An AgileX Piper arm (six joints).
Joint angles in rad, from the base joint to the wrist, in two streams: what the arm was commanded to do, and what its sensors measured. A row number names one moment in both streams.
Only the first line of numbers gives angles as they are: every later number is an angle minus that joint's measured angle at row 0.
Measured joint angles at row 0: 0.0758 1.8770 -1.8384 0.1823 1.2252 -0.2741
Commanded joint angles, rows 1 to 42: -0.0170 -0.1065 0.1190 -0.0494 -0.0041 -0.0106; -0.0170 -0.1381 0.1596 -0.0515 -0.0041 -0.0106; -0.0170 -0.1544 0.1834 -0.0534 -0.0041 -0.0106; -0.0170 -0.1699 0.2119 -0.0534 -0.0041 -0.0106; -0.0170 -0.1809 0.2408 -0.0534 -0.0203 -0.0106; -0.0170 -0.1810 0.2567 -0.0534 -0.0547 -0.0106; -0.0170 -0.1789 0.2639 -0.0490 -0.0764 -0.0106; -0.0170 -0.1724 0.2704 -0.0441 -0.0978 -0.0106; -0.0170 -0.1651 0.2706 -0.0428 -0.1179 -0.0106; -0.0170 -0.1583 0.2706 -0.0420 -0.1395 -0.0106; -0.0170 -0.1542 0.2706 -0.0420 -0.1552 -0.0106; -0.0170 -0.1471 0.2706 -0.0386 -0.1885 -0.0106; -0.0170 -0.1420 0.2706 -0.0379 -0.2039 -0.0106; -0.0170 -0.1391 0.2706 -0.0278 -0.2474 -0.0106; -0.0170 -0.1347 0.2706 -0.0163 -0.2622 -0.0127; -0.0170 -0.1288 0.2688 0.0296 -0.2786 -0.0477; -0.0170 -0.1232 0.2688 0.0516 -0.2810 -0.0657; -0.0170 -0.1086 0.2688 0.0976 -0.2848 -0.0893; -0.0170 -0.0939 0.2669 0.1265 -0.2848 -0.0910; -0.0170 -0.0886 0.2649 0.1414 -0.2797 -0.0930; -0.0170 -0.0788 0.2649 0.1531 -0.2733 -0.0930; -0.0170 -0.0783 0.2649 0.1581 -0.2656 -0.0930; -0.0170 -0.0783 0.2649 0.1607 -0.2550 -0.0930; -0.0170 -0.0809 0.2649 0.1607 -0.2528 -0.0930; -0.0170 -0.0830 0.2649 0.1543 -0.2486 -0.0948; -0.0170 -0.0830 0.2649 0.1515 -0.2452 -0.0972; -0.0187 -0.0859 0.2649 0.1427 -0.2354 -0.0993; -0.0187 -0.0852 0.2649 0.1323 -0.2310 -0.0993; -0.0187 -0.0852 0.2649 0.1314 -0.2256 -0.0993; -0.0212 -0.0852 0.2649 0.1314 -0.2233 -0.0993; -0.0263 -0.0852 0.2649 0.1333 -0.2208 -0.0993; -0.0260 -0.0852 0.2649 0.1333 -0.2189 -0.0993; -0.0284 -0.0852 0.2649 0.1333 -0.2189 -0.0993; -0.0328 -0.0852 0.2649 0.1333 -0.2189 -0.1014; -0.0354 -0.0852 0.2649 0.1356 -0.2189 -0.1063; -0.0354 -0.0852 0.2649 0.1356 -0.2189 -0.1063; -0.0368 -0.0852 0.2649 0.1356 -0.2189 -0.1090; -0.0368 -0.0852 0.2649 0.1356 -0.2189 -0.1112; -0.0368 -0.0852 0.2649 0.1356 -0.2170 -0.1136; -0.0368 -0.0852 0.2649 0.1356 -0.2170 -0.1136; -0.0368 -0.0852 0.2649 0.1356 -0.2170 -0.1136; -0.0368 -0.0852 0.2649 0.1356 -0.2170 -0.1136
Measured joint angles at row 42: -0.0314 -0.0747 0.2658 0.1409 -0.2197 -0.0983
